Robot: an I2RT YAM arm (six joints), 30 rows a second.
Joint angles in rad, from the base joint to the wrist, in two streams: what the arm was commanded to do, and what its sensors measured. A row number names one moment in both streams.
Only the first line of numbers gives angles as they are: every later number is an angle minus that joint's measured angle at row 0.
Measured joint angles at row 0:
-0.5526, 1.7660, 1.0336, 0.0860, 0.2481, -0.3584
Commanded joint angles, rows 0 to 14:
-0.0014, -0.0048, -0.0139, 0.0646, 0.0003, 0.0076
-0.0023, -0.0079, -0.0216, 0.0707, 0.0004, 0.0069
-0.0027, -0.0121, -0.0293, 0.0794, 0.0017, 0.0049
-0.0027, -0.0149, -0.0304, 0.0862, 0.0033, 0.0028
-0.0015, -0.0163, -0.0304, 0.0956, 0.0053, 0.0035
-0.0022, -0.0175, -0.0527, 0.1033, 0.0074, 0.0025
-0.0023, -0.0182, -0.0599, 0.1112, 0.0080, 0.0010
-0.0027, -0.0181, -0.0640, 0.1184, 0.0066, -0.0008
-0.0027, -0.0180, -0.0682, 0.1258, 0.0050, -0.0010
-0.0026, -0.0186, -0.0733, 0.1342, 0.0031, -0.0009
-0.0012, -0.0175, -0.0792, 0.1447, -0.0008, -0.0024
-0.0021, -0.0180, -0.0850, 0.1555, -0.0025, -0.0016
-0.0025, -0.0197, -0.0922, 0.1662, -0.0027, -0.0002
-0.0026, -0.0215, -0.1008, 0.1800, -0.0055, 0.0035
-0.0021, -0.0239, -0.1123, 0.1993, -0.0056, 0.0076
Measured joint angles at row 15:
0.0000, -0.0122, -0.0961, 0.1190, -0.0072, -0.0038
